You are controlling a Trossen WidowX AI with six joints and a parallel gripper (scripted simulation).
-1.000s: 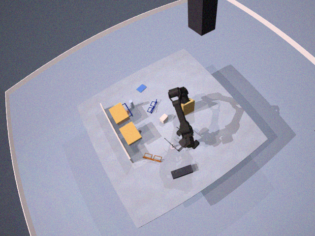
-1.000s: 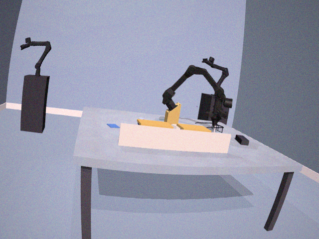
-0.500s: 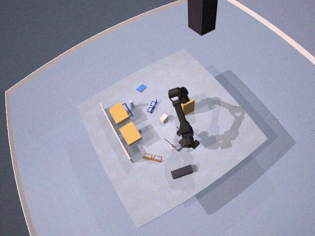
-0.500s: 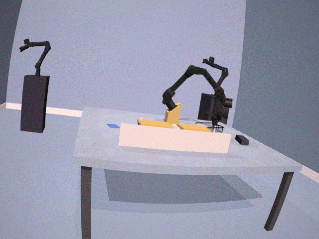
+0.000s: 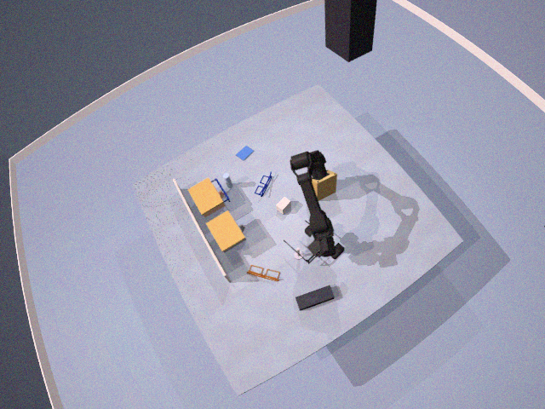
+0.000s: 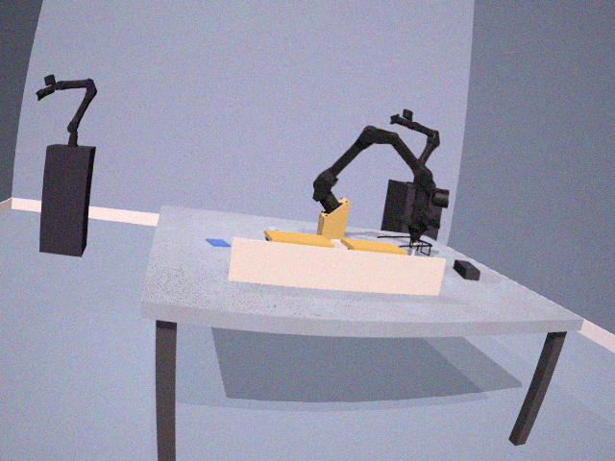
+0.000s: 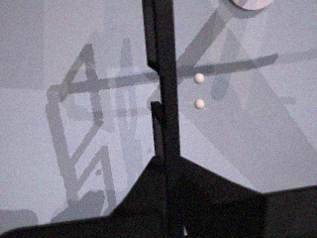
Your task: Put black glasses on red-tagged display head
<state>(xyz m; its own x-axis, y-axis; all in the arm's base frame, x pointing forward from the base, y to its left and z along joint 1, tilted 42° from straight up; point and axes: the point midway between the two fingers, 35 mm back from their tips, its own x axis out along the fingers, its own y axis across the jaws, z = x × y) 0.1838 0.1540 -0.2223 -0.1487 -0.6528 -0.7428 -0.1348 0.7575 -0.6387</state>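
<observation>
The white cube is 300 mm to the right of my gripper tip, 40 mm below it and 10 mm ahead of it. From my gripper tip the other things lie so: beige board 440 mm to the right, 410 mm ahead, 10 mm below; black box 170 mm ahead, 150 mm to the left, 40 mm below; display head 540 mm to the right, 270 mm ahead.
</observation>
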